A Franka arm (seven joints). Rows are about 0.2 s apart.
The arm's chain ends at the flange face. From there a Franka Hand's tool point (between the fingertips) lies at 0.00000 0.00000 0.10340 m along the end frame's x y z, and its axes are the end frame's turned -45 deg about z.
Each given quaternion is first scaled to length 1.
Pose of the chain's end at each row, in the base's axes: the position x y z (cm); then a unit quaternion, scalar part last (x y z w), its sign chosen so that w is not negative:
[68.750 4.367 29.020 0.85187 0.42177 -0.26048 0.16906]
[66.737 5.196 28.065 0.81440 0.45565 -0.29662 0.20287]
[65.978 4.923 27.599 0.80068 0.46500 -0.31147 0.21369]
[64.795 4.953 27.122 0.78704 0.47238 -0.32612 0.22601]
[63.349 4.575 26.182 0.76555 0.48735 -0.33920 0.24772]
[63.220 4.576 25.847 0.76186 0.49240 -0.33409 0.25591]
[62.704 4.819 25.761 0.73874 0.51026 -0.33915 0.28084]
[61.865 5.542 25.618 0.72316 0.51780 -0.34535 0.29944]
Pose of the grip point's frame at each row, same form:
[65.636 -0.883 20.674 0.62562 0.71566 -0.30535 0.05651]
[63.653 -1.016 20.396 0.57804 0.73262 -0.35168 0.07392]
[62.876 -1.611 20.210 0.56179 0.73601 -0.36954 0.07823]
[61.695 -1.911 20.038 0.54636 0.73761 -0.38778 0.08400]
[60.476 -2.765 19.490 0.52078 0.74322 -0.40818 0.09906]
[60.562 -2.858 19.170 0.51543 0.74647 -0.40659 0.10858]
[60.486 -3.050 19.431 0.48724 0.75412 -0.42081 0.12968]
[59.907 -2.634 19.599 0.46996 0.75512 -0.43365 0.14449]

